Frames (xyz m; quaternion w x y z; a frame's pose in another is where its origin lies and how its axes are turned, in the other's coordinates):
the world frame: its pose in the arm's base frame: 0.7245 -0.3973 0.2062 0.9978 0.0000 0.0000 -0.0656
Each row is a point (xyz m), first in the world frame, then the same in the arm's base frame.
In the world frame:
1: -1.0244 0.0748 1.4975
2: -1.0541 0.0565 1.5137
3: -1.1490 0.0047 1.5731
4: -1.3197 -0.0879 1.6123
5: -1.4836 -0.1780 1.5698
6: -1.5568 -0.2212 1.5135
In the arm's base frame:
1: -0.2813 -0.1890 1.7037
2: -0.3131 -0.2033 1.7199
3: -0.4140 -0.2422 1.7793
4: -0.5953 -0.3117 1.8185
5: -0.7696 -0.3795 1.7760
6: -0.8479 -0.4128 1.7197

